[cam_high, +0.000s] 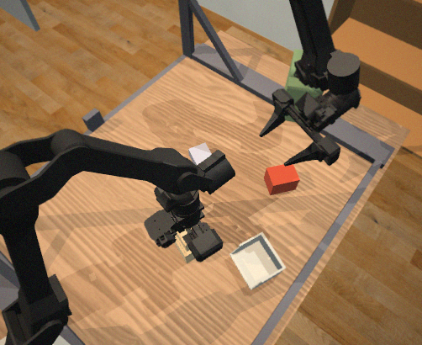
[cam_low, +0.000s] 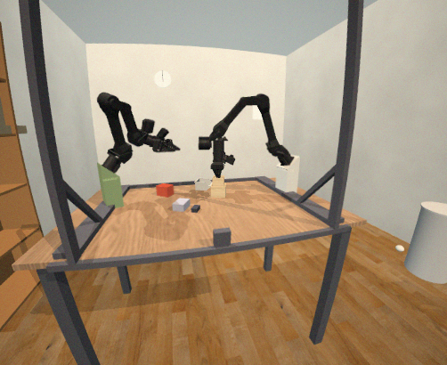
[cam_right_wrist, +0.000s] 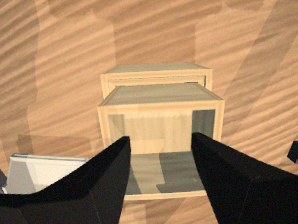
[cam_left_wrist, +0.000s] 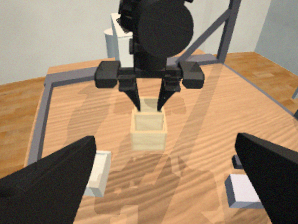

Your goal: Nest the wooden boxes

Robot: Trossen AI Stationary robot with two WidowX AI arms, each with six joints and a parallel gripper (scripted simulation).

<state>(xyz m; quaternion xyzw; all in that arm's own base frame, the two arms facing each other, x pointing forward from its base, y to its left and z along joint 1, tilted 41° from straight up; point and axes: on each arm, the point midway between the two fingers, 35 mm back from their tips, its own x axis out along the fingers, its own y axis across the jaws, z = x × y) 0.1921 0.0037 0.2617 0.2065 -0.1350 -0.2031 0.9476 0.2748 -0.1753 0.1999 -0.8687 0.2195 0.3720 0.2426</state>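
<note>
Right now my right hand is 50 mm above the small tan wooden box. Also, from my right hand: white box 150 mm ahead, 60 mm to the left, 100 mm below; then small dark block 180 mm behind, 140 mm to the left, 110 mm below; then medium tan wooden box 100 mm below.
</note>
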